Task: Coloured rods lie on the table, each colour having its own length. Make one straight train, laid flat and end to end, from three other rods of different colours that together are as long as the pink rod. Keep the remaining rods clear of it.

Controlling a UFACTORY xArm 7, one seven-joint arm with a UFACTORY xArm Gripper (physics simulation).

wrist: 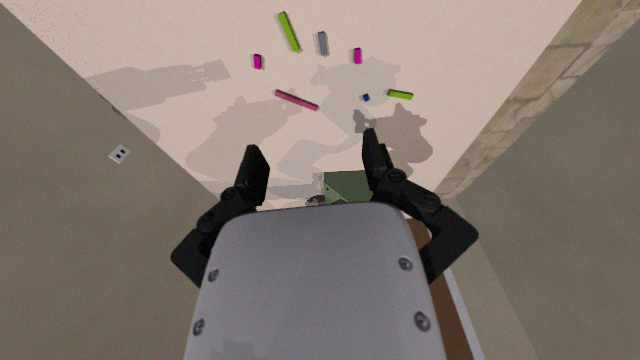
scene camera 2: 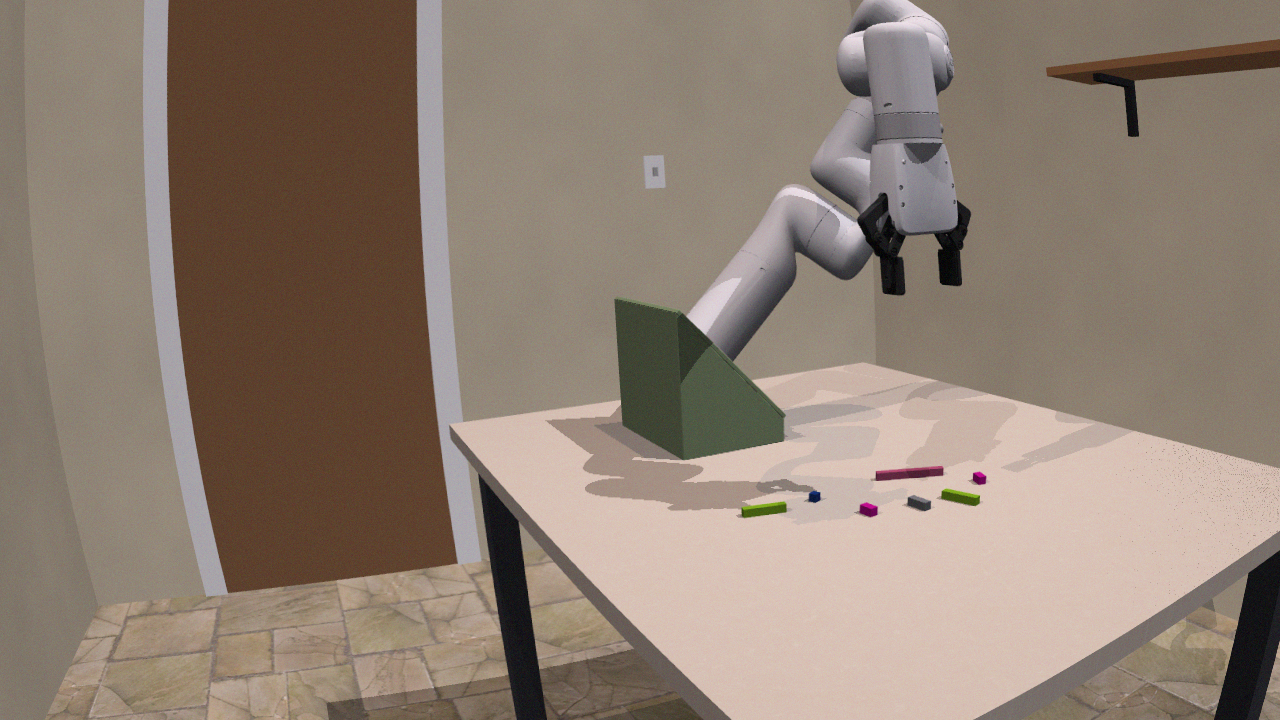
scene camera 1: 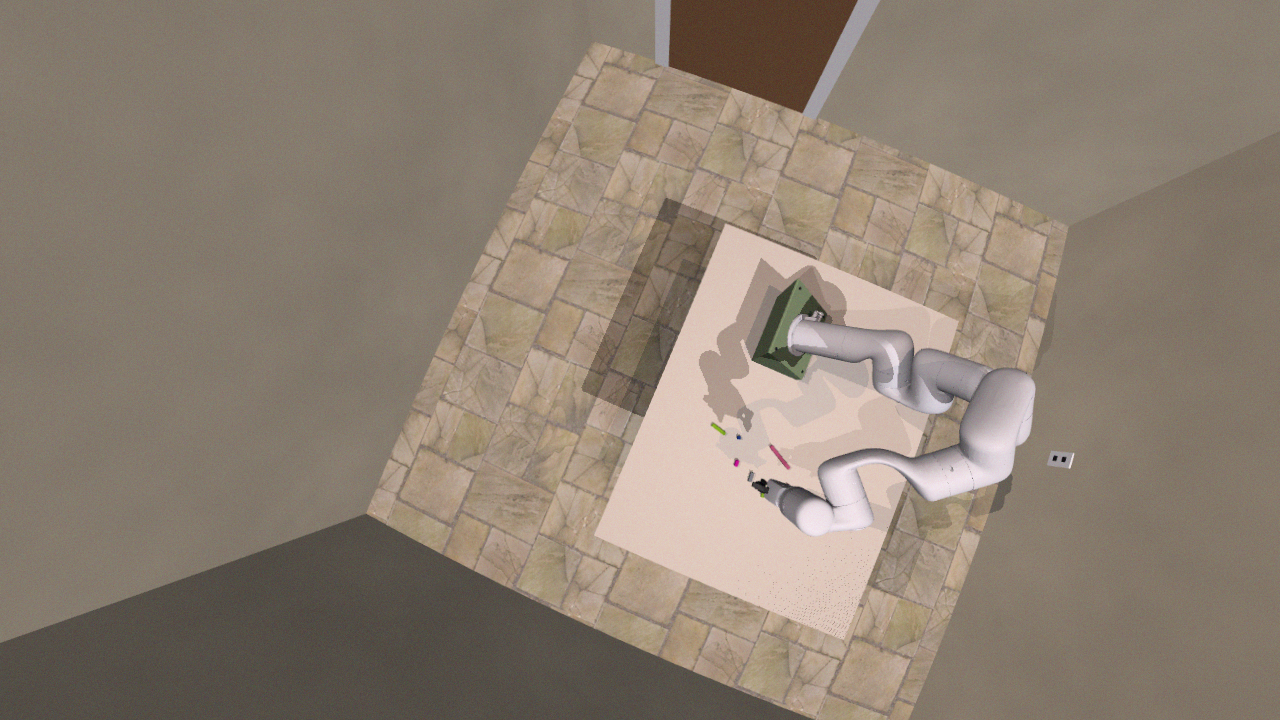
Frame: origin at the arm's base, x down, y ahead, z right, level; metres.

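Where they show: gripper, fingertip midpoint: (wrist: 311, 149) (scene camera 2: 923, 289); arm's base, link origin: (scene camera 2: 699, 351) (scene camera 1: 798, 334).
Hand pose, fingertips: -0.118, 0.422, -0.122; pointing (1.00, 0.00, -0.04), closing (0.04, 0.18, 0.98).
Note:
Each offset is from my fingertips to the top centre of the thing, as dx, dy, dz. Level surfaces: height alone.
The long pink rod @[+0.233, -0.088, -0.040] (scene camera 1: 779, 456) (scene camera 2: 909, 472) (wrist: 296, 100) lies flat. A grey rod @[+0.233, +0.011, +0.009] (scene camera 2: 919, 503) (wrist: 323, 43) lies between a lime rod @[+0.233, +0.024, -0.044] (scene camera 2: 960, 497) (wrist: 288, 31) and a short magenta rod @[+0.233, -0.003, +0.070] (scene camera 1: 736, 462) (scene camera 2: 868, 509) (wrist: 357, 55). Another magenta rod @[+0.233, -0.018, -0.105] (scene camera 2: 979, 478) (wrist: 257, 61) lies near that lime rod and the pink rod's end. A small blue rod @[+0.233, -0.076, +0.103] (scene camera 1: 738, 437) (scene camera 2: 814, 496) (wrist: 366, 97) lies near a second lime rod @[+0.233, -0.066, +0.172] (scene camera 1: 718, 428) (scene camera 2: 763, 509) (wrist: 400, 94). All lie apart. My gripper (scene camera 1: 757, 481) (scene camera 2: 921, 275) (wrist: 311, 149) is open and empty, high above the table.
The green wedge-shaped base (scene camera 1: 776, 335) (scene camera 2: 698, 385) (wrist: 347, 182) stands on the table @[dx +0.243] (scene camera 1: 680, 501) (scene camera 2: 805, 608) (wrist: 200, 30), behind the rods in the second scene view. A brown wall shelf (scene camera 2: 1181, 60) is at the upper right there. In the first scene view, my arm hides part of the table around the gripper.

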